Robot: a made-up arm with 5 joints. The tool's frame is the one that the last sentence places.
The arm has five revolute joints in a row. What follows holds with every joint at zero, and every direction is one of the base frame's. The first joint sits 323.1 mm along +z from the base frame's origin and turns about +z. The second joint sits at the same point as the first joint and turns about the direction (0, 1, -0.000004). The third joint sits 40 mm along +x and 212.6 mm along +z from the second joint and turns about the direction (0, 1, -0.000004). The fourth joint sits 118.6 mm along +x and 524.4 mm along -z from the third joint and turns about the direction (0, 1, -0.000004). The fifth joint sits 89.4 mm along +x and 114.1 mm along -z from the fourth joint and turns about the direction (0, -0.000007, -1). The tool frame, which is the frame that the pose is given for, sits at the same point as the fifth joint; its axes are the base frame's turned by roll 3.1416, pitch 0 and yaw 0 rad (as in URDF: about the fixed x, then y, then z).
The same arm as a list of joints. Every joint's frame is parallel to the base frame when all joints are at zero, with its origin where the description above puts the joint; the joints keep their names.
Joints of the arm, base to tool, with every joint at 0 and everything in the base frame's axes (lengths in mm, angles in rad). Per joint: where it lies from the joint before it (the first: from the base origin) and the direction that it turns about. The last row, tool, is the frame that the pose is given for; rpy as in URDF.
joint 1: offset 0 0 323.1 axis +z
joint 2: offset 0 0 0 axis +y
joint 3: offset 40 0 212.6 axis +y
joint 4: offset 118.6 0 -524.4 axis +y
joint 5: offset 89.4 0 -114.1 axis -z
tool: offset 0 0 0 rpy -3.1416 0 0

